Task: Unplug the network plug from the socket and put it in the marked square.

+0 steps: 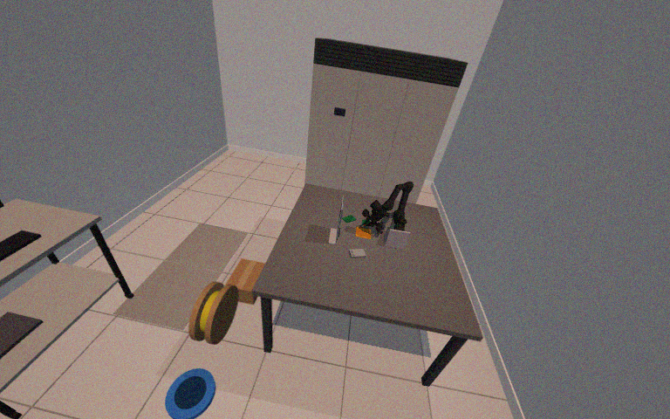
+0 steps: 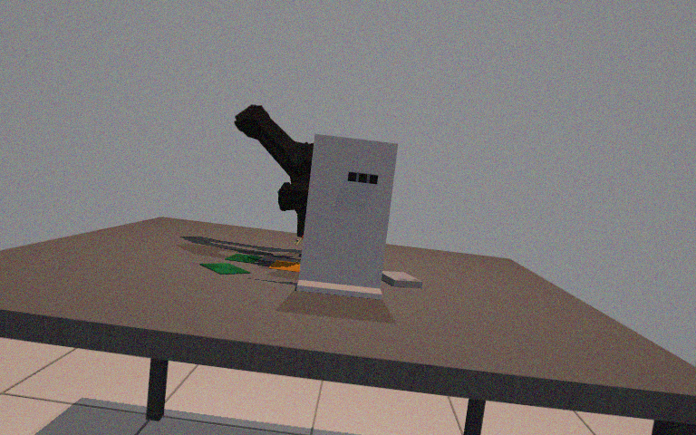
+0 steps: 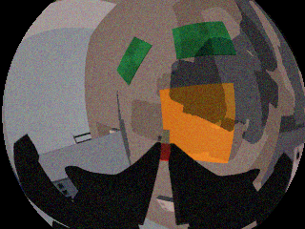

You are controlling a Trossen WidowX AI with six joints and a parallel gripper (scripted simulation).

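The orange square lies 10 mm behind my gripper tip and 70 mm below it. Round my gripper tip: grey block (50 mm ahead, 240 mm to the left, 70 mm below); grey panel (210 mm ahead, 100 mm to the left, 70 mm above); network plug (right at my gripper tip).
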